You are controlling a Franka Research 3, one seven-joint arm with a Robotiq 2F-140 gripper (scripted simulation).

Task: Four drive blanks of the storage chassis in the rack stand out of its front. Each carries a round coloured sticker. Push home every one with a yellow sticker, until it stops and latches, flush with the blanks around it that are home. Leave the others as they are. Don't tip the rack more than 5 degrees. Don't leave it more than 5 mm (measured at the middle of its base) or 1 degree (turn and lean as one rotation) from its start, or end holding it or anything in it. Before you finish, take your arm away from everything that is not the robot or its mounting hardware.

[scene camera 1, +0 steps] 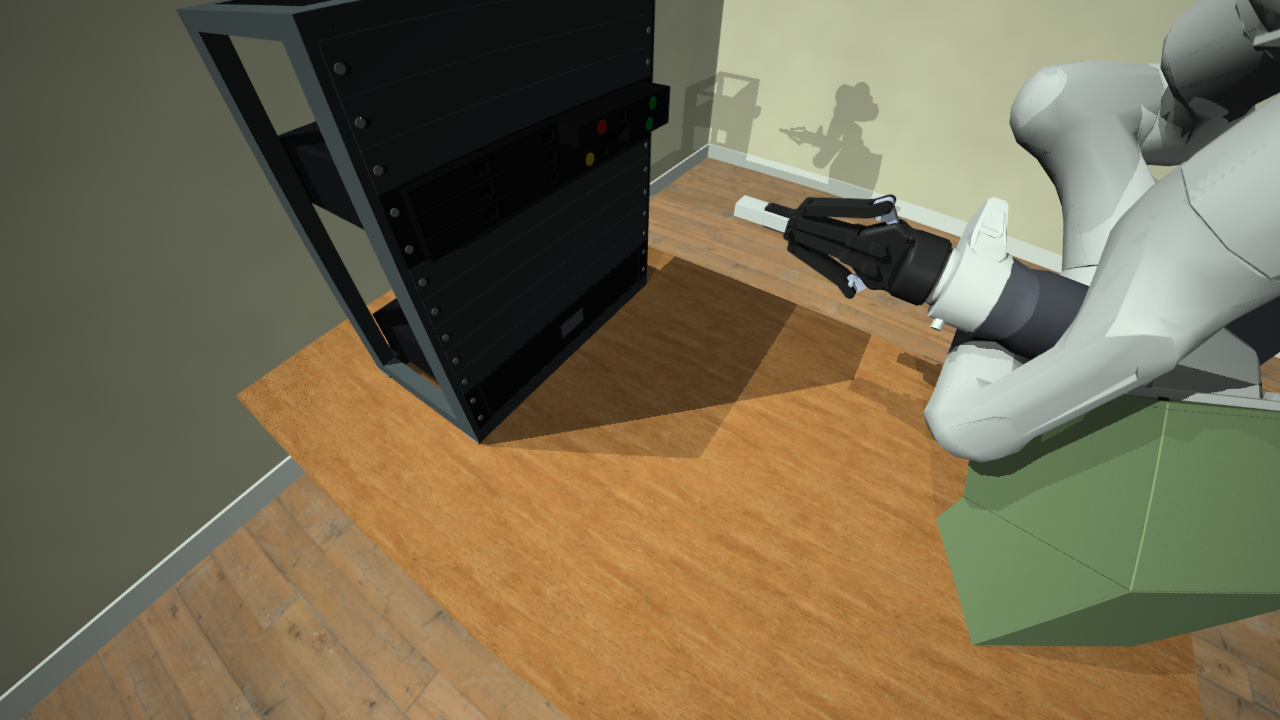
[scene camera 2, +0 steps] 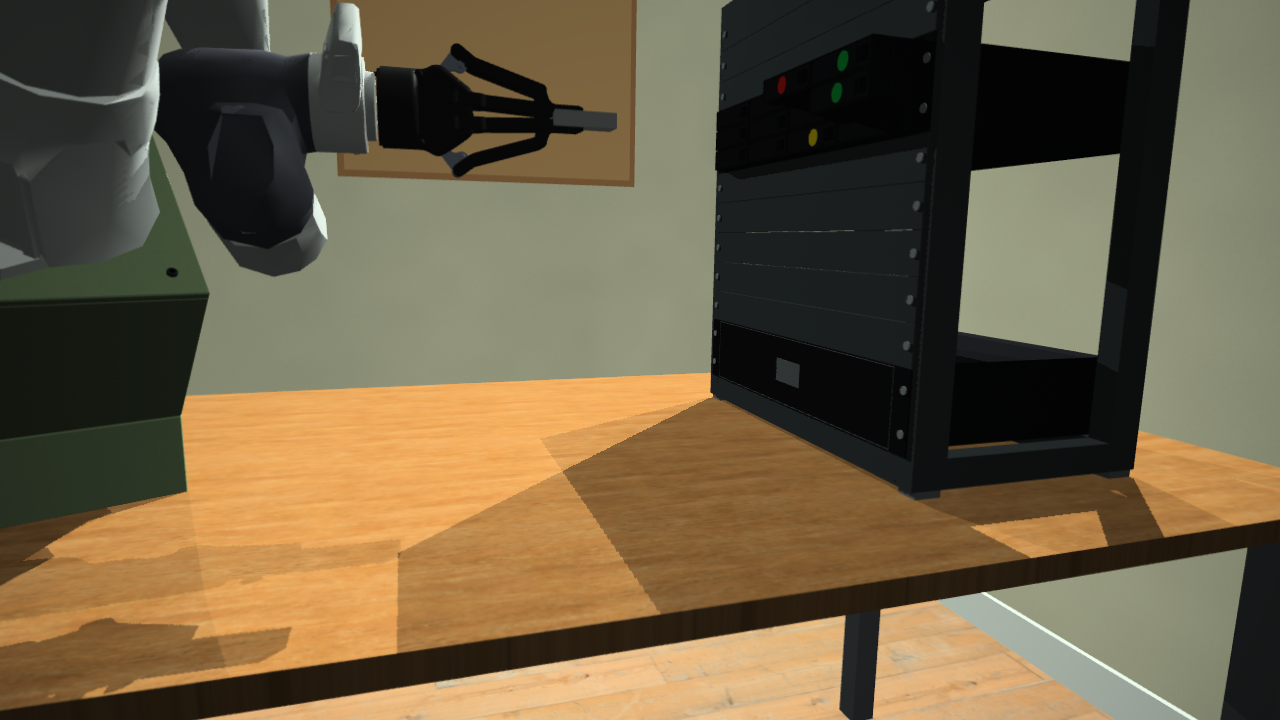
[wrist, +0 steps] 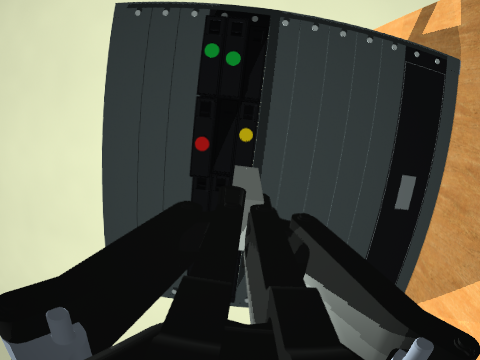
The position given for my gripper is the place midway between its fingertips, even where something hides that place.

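Observation:
Scene camera 1 lets me see my gripper [scene camera 1: 739,205]. My gripper [scene camera 2: 613,122] is visible in scene camera 2 too. In the wrist view I see a drive blank [wrist: 204,130], and my gripper [wrist: 244,185] is there as well.

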